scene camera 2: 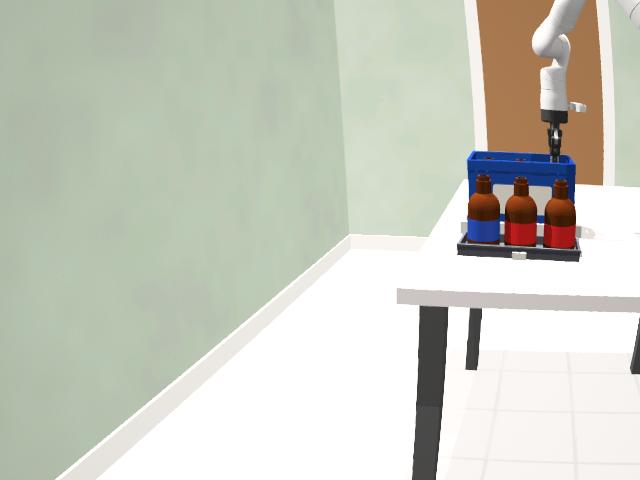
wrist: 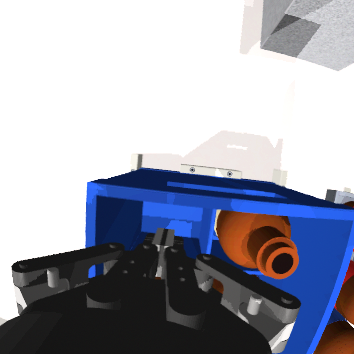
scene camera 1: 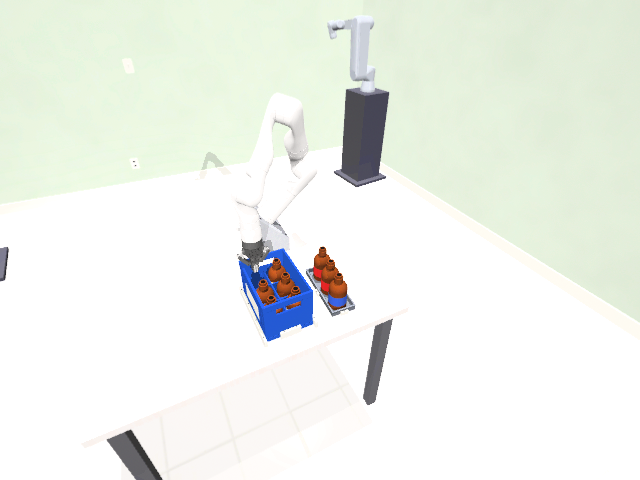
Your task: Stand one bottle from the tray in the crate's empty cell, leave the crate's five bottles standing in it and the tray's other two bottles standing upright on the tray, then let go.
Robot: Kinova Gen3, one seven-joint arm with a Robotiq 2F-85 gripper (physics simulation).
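Frame: origin at the arm's base, x ahead, y right, z down, level; centimetres.
Seen in the pictures: gripper, fingertip midpoint: (wrist: pixel 164 239) (scene camera 1: pixel 255 271); arm's base, origin of the base link: (scene camera 1: pixel 265 217).
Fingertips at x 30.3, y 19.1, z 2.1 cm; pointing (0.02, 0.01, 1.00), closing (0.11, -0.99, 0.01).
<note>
Pixels of each thing's top centre, then the offset from my fingertips to it.
- blue crate, middle of its top: (scene camera 2: pixel 521 157) (scene camera 1: pixel 274 275) dx +9.6, dy -3.3, dz -3.7 cm
- blue-labelled, middle of its top: (scene camera 2: pixel 483 175) (scene camera 1: pixel 339 274) dx +20.8, dy -24.7, dz -2.1 cm
The blue crate (scene camera 1: pixel 273 325) (scene camera 2: pixel 522 166) (wrist: pixel 280 205) stands on the table. Five brown bottles stand in it, among them a back one (scene camera 1: pixel 276 272) (wrist: pixel 250 232). Its empty cell (scene camera 1: pixel 254 279) is at the back left in scene camera 1. My gripper (scene camera 1: pixel 255 269) (scene camera 2: pixel 554 159) (wrist: pixel 164 239) is shut with nothing between its fingers; its tips are at that cell, about level with or slightly below the crate rim. The grey tray (scene camera 1: pixel 333 312) (scene camera 2: pixel 491 250) holds three upright bottles: two red-labelled (scene camera 1: pixel 321 269) (scene camera 2: pixel 559 222) (scene camera 1: pixel 326 283) (scene camera 2: pixel 520 222), one blue-labelled (scene camera 1: pixel 337 298) (scene camera 2: pixel 483 229). The cell floor is partly hidden.
The tray stands right beside the crate in scene camera 1. The crate's walls and dividers surround the gripper's tips. The table edge (scene camera 2: pixel 516 299) runs past the tray. A second arm (scene camera 1: pixel 360 49) stands on a dark pedestal (scene camera 1: pixel 364 134) far behind.
</note>
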